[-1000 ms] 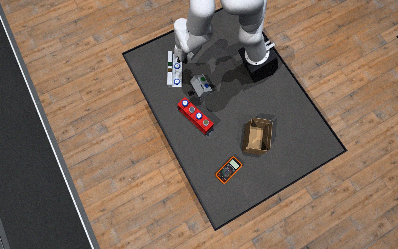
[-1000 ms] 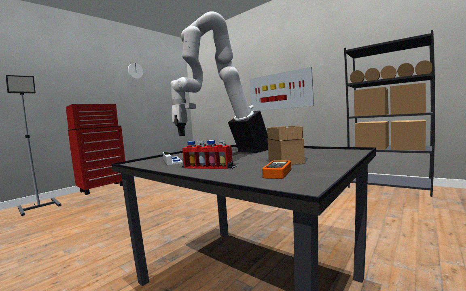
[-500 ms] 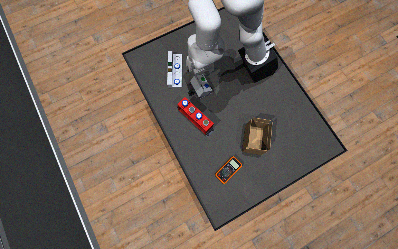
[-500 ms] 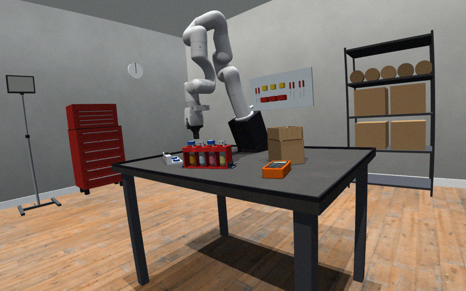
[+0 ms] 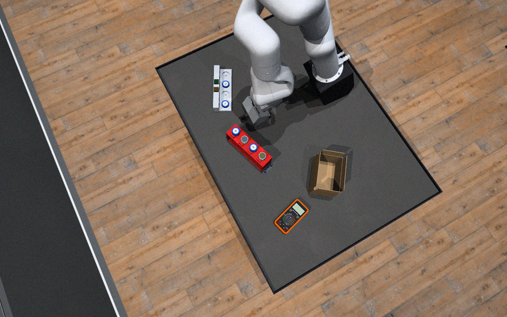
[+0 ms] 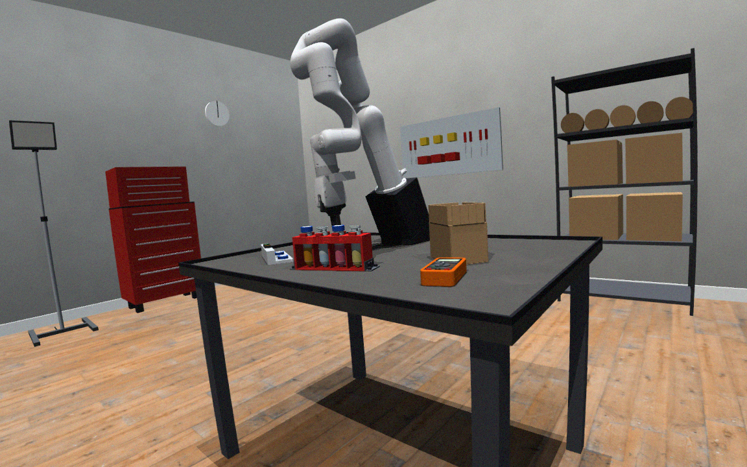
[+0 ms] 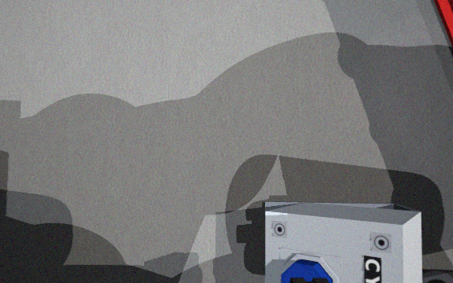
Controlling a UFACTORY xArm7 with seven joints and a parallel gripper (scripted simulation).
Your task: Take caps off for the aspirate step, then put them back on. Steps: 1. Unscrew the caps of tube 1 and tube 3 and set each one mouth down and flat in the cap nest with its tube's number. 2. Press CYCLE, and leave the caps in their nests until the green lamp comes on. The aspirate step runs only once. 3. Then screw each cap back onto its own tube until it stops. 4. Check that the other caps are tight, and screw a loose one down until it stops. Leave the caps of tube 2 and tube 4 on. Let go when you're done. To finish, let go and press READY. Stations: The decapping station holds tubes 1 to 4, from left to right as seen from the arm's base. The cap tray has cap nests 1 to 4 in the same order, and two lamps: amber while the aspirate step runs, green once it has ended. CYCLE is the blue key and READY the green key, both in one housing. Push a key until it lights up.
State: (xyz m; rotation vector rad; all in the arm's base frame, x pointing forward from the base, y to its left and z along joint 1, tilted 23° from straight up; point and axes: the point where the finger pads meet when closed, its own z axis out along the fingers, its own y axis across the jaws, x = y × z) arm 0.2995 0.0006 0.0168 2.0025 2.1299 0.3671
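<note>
The blue key is 50 mm below my hand. Also, from my hand: green key: 40 mm to the right, 50 mm below; then key housing: 20 mm ahead, 20 mm to the right, 70 mm below; then orange multimeter: 80 mm ahead, 480 mm to the left, 100 mm below.
</note>
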